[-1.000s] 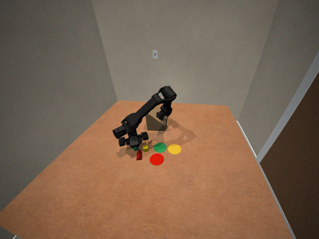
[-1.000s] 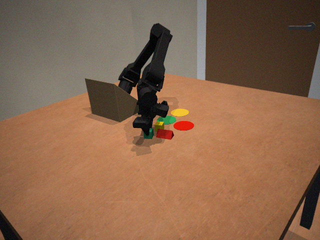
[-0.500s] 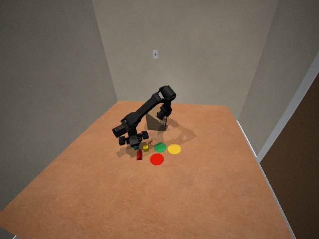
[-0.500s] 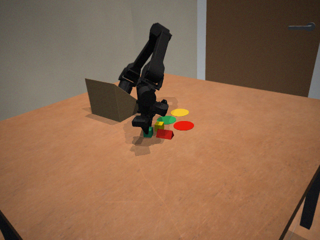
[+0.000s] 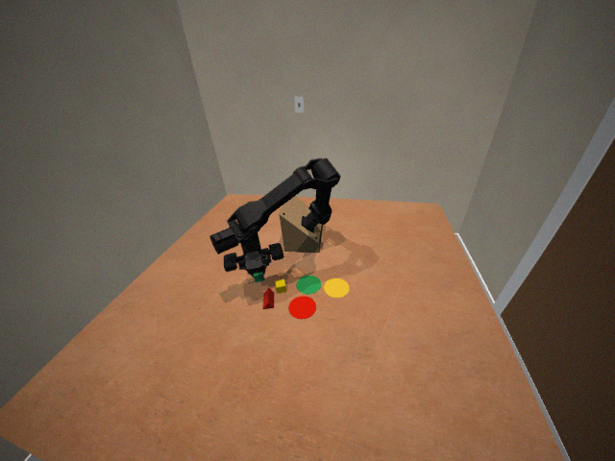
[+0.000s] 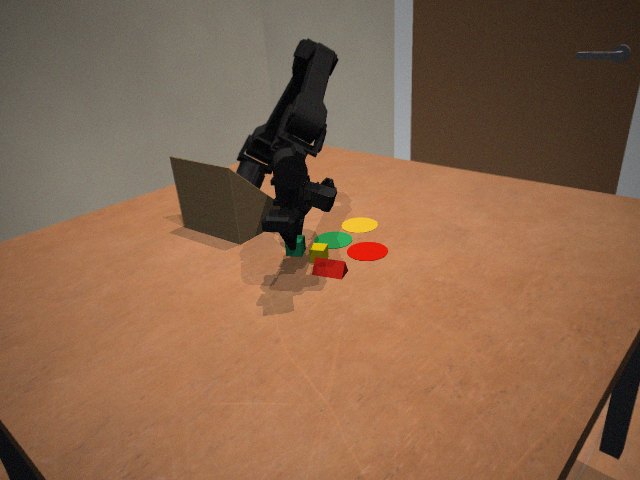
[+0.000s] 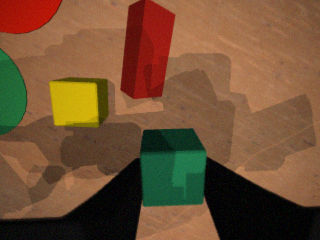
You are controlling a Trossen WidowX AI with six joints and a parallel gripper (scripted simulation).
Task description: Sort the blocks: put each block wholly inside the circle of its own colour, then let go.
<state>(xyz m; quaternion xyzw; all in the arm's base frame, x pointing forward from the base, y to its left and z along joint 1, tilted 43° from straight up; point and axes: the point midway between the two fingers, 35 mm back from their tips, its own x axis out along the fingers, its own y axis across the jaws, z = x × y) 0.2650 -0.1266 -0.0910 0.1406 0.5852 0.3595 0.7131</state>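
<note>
Now: hand 170 mm to the right of the green circle, 100 mm above it and 20 mm past it. Also, from my hand: yellow cube 90 mm below, 70 mm to the left; green block 30 mm below; red block 90 mm below, 50 mm ahead, 40 mm to the left.
</note>
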